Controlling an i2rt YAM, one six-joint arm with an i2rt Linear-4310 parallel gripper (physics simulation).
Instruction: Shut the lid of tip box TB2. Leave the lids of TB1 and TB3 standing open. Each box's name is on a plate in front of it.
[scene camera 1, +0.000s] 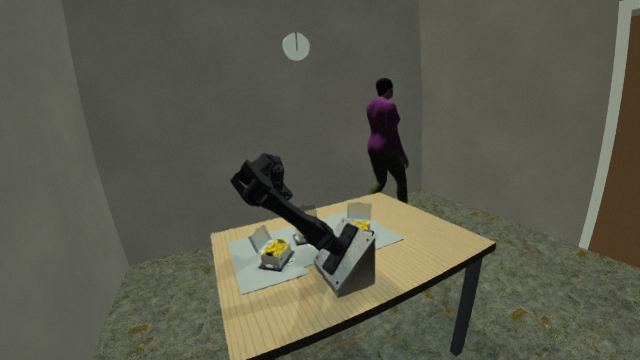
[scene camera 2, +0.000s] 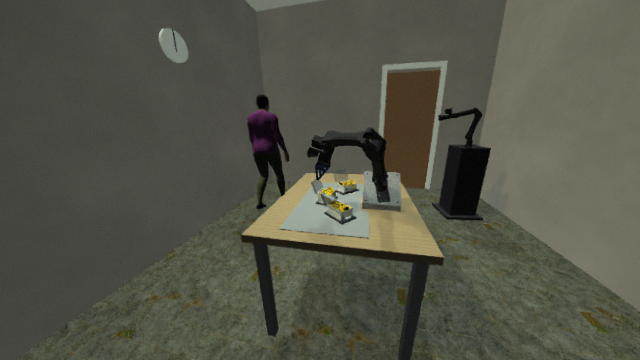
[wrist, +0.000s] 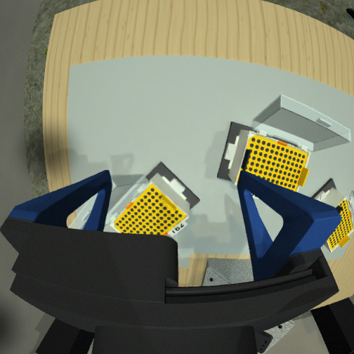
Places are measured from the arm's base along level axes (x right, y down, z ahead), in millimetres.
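Pixels of known places: gripper, fingertip midpoint: (scene camera 2: 319, 178); arm's base at its link origin: (scene camera 1: 341, 248) (scene camera 2: 381, 187).
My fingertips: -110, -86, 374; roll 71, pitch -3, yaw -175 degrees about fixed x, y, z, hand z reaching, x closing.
Ahead of a thing's pixels: the offset from my fingertips to its top centre, as dx, dy, dz. "pt": to the spot under its first point. Level surfaces: height alone.
Tip box TB2 (scene camera 1: 275, 252) (scene camera 2: 340, 211) (wrist: 150, 210) holds a yellow tip rack; its clear lid {pt -110, +108, -67} (scene camera 1: 260, 239) (scene camera 2: 328, 199) (wrist: 120, 187) stands open, partly hidden behind a finger in the wrist view. Its name plate (wrist: 177, 228) is partly readable. The middle box (scene camera 1: 300, 237) (scene camera 2: 327, 193) (wrist: 276, 162) and the right box {+336, +137, -168} (scene camera 1: 361, 225) (scene camera 2: 347, 186) (wrist: 341, 225) also have lids standing open; their plates are not readable. My gripper (scene camera 1: 287, 194) (scene camera 2: 320, 172) (wrist: 174, 177) is open and empty, high above the mat. The fingers are partly hidden in scene camera 1.
The boxes stand on a grey mat {dy +203} (scene camera 1: 243, 280) (scene camera 2: 305, 223) (wrist: 135, 100) on the wooden table {dy +206} (scene camera 1: 430, 240) (scene camera 2: 400, 239) (wrist: 165, 30). The metal arm base (scene camera 1: 357, 270) (scene camera 2: 367, 200) (wrist: 227, 272) stands beside it. A person (scene camera 1: 384, 125) (scene camera 2: 264, 132) is beyond the table. Another arm stands on a black pedestal (scene camera 2: 465, 180).
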